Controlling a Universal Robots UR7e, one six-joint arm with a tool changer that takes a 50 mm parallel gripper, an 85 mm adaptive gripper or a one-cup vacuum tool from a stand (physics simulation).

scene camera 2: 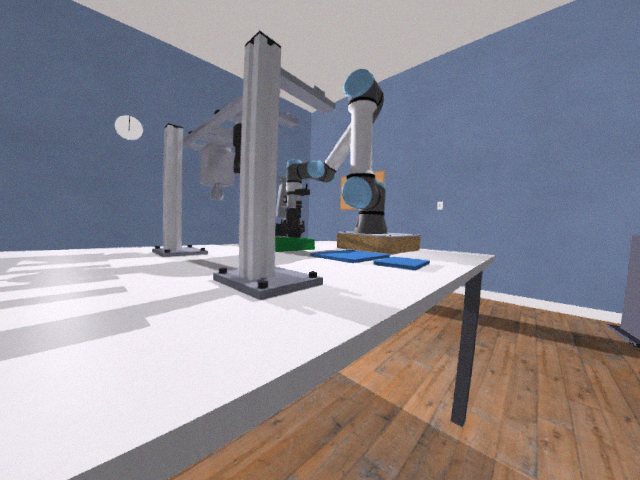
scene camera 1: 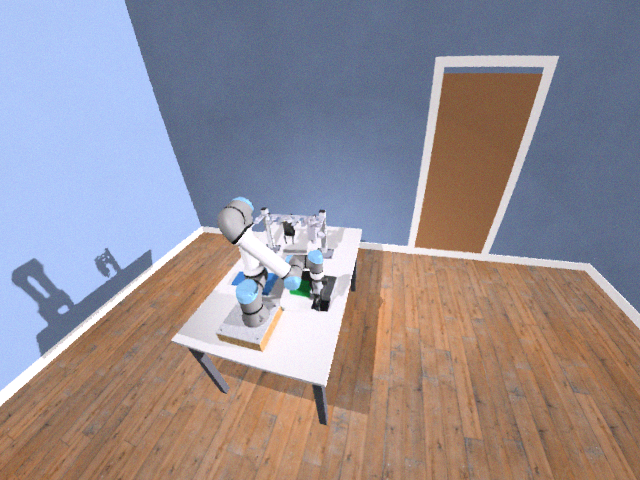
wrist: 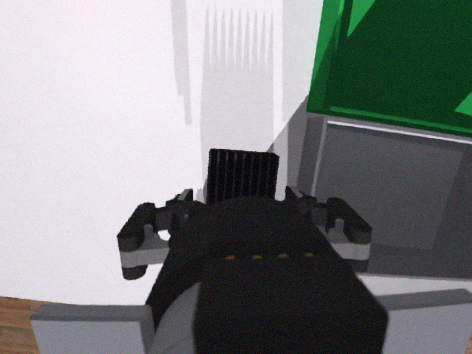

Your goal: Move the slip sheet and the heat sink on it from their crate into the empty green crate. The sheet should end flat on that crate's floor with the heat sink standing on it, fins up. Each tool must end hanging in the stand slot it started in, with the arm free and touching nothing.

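Seen in the pictures: hand, its tool point: (scene camera 2: 293,205); arm's base, origin of its link: (scene camera 2: 370,233) (scene camera 1: 256,316).
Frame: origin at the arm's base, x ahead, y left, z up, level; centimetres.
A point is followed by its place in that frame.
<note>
My gripper (wrist: 241,194) (scene camera 1: 318,304) (scene camera 2: 292,227) is the black adaptive one. It is open, with a narrow gap on each side of the heat sink. The black heat sink (wrist: 242,172) @[x 14.8, y -32.0, z -4.2 cm] is between the fingers, fins up, beside the crates and apparently on the table; its underside is hidden. The dark grey crate (wrist: 310,150) (scene camera 1: 329,285) is right of it in the wrist view. A slightly lighter rectangle on that crate's floor looks like the slip sheet (wrist: 385,190) @[x 29.2, y -36.0, z -6.7 cm]. The green crate (wrist: 400,65) @[x 30.8, y -24.0, z -6.9 cm] (scene camera 1: 299,290) @[x 27.8, y -20.2, z -7.1 cm] (scene camera 2: 300,243) @[x 31.9, y -16.0, z -4.5 cm] adjoins the grey crate, and its visible floor is bare.
The tool stand (scene camera 1: 268,232) @[x 74.1, y 9.9, z 10.4 cm] (scene camera 2: 261,155) @[x 77.7, y 12.4, z 12.3 cm] is at the far end of the table in scene camera 1. A silver tool (scene camera 2: 217,164) @[x 61.1, y -25.6, z 20.0 cm] and a black tool (scene camera 1: 288,228) @[x 58.1, y -11.4, z 23.2 cm] hang there. Two blue plates (scene camera 2: 351,255) @[x 38.3, y 8.8, z -6.2 cm] (scene camera 2: 401,262) @[x 41.8, y 24.5, z -6.2 cm] lie near the arm's base block (scene camera 1: 242,330) @[x -9.5, y 4.9, z 0.1 cm] (scene camera 2: 377,241) @[x 13.9, y 8.3, z -2.9 cm].
</note>
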